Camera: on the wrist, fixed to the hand. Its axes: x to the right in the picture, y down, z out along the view.
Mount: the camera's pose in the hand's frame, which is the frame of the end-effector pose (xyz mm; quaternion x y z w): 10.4 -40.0 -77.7 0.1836 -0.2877 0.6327 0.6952
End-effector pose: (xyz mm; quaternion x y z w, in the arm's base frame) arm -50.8 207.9 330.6 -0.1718 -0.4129 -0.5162 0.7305
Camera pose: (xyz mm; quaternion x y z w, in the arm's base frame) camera -52.2 132.6 285.1 -0.3950 -0.4832 0.2285 0.7471
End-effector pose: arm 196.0 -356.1 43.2 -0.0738 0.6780 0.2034 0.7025
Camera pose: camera 139.7 -419.9 20.7 0.5651 0.3533 0.4826 0.5683
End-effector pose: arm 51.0 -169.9 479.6 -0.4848 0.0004 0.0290 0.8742
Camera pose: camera 65.6 -256.4 472.0 -0.1679 0.0608 0.7126 0.6785
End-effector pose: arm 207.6 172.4 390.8 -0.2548 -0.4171 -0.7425 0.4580
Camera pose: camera 167.5 110.6 342.7 -0.5705 -0.3968 -0.0765 0.7149
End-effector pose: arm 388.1 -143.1 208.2 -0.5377 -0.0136 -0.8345 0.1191
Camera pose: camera 306.0 -117.9 189.0 -0.6006 0.1433 -0.3476 0.7056
